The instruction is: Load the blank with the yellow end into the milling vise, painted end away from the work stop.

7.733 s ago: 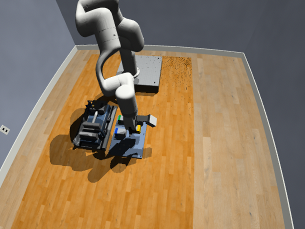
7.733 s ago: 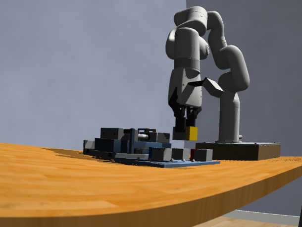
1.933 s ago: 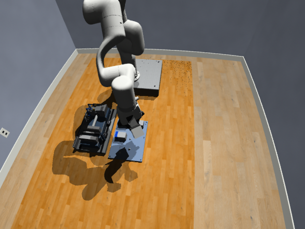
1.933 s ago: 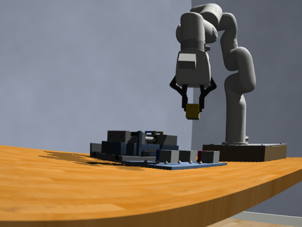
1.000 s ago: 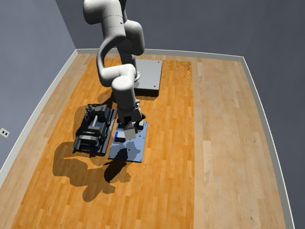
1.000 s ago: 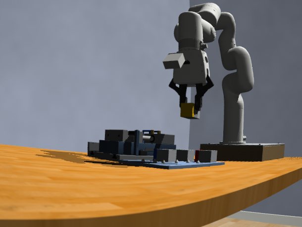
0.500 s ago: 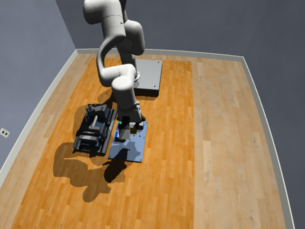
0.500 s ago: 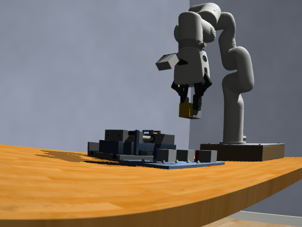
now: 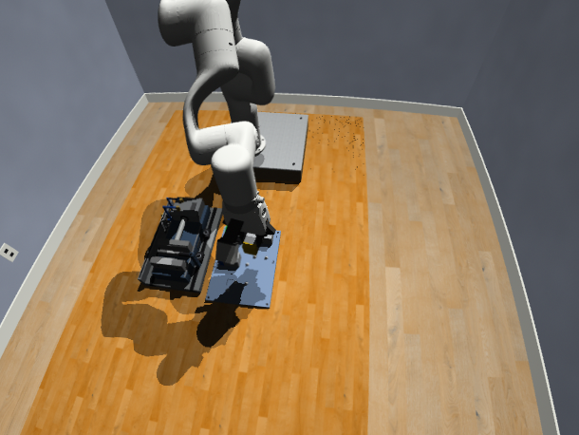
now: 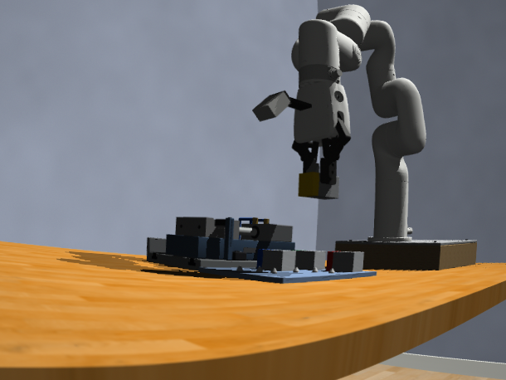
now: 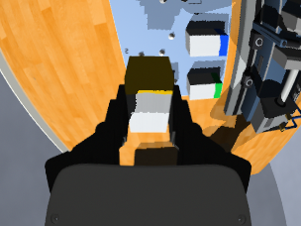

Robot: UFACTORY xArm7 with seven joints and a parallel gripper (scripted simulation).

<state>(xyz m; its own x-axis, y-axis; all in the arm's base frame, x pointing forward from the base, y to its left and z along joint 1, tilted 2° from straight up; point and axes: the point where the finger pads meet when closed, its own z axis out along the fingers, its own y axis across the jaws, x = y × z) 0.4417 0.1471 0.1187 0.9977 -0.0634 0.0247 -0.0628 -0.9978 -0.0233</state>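
The yellow-ended blank is 2 cm below my hand. Round my hand: infeed plate 1 cm ahead, 4 cm to the right, 17 cm below; then blue-ended blank 1 cm ahead, 9 cm to the right, 15 cm below; then red-ended blank 9 cm behind, 1 cm to the right, 15 cm below.
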